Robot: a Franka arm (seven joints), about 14 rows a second.
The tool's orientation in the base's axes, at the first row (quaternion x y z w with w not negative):
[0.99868, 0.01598, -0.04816, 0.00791]
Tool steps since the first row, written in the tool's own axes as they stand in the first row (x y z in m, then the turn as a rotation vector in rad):
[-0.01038, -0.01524, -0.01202, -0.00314, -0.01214, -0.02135]
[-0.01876, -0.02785, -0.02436, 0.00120, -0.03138, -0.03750]
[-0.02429, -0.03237, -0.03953, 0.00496, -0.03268, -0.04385]
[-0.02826, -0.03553, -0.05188, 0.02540, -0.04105, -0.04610]
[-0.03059, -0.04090, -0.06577, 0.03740, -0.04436, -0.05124]
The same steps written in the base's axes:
[-0.00967, 0.01512, 0.01275, -0.00147, 0.01240, 0.02138]
[-0.01724, 0.02767, 0.02566, 0.00377, 0.03205, 0.03676]
[-0.02143, 0.03228, 0.04122, 0.00807, 0.03357, 0.04270]
[-0.02430, 0.03553, 0.05385, 0.02835, 0.04261, 0.04285]
[-0.02546, 0.04106, 0.06782, 0.04067, 0.04639, 0.04676]

